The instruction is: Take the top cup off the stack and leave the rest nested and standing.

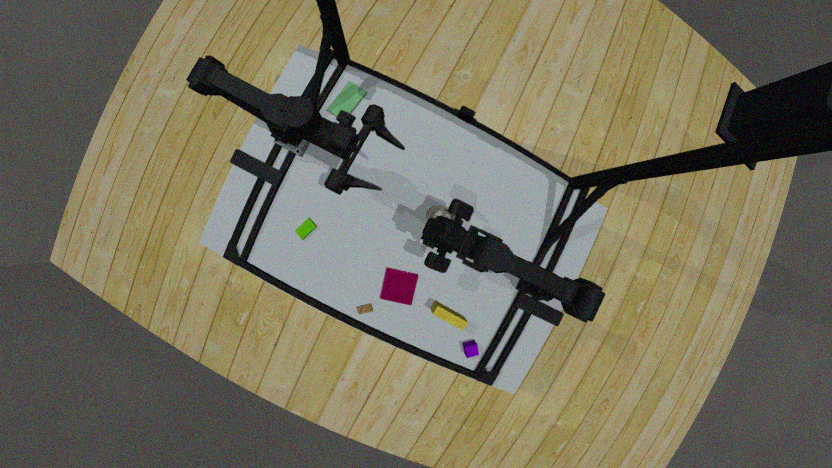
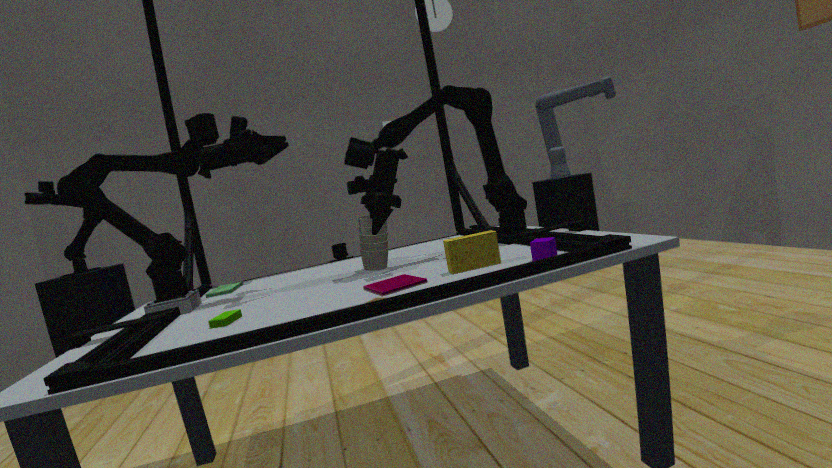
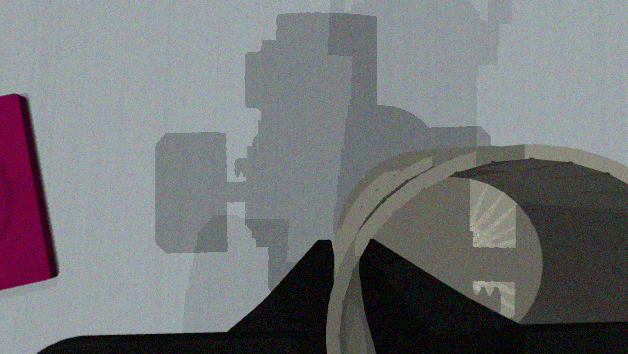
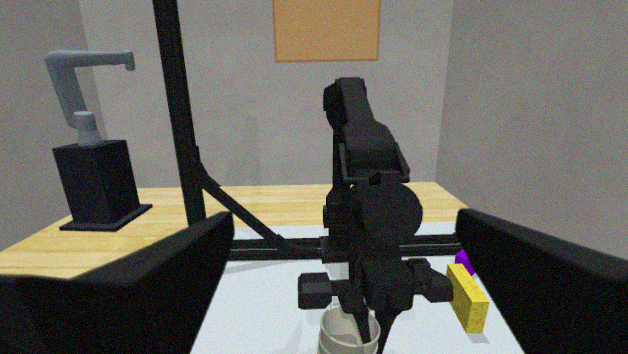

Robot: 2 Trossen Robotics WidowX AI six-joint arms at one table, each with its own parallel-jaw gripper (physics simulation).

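Frame: origin at the left arm's base, x ahead, y left, z up, level; metres.
Where they show: left gripper, fingertip midpoint: (image 2: pixel 373 234) (image 3: pixel 344 253); right gripper, fingertip midpoint: (image 1: pixel 393 169) (image 2: pixel 287 141) (image 4: pixel 344 220); left arm's base, origin of the base link: (image 2: pixel 514 232) (image 4: pixel 339 244); right arm's base, origin of the base link: (image 1: pixel 293 134) (image 2: pixel 172 297).
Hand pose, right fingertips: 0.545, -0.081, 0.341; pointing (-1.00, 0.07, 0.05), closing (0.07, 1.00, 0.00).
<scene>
Each offset is from my right fingertips to the centre of the thing, as dx, dy, dz.
My left gripper (image 1: pixel 441 218) (image 2: pixel 379 225) (image 3: pixel 344 253) points straight down onto the stack. It is shut on the rim wall of the top cup @[-0.164, +0.033, -0.273] (image 3: pixel 365 214), with one finger inside and one outside. My right gripper (image 1: pixel 391 168) (image 2: pixel 275 141) is open and empty, held high over the far left part of the table, well away from the cups.
A magenta flat tile @[-0.140, +0.270, -0.359] (image 1: pixel 399 286) (image 2: pixel 395 283), a yellow sponge block @[-0.315, +0.287, -0.328] (image 1: pixel 448 315) (image 2: pixel 471 251) (image 4: pixel 467 302), a purple cube @[-0.436, +0.368, -0.343] (image 1: pixel 470 348) (image 2: pixel 543 248), a small tan block @[-0.072, +0.380, -0.359] (image 1: pixel 365 308), a green block @[+0.195, +0.225, -0.355] (image 1: pixel 305 228) (image 2: pixel 225 318) and a pale green tile @[+0.251, -0.194, -0.358] (image 1: pixel 346 98) lie around the table.
</scene>
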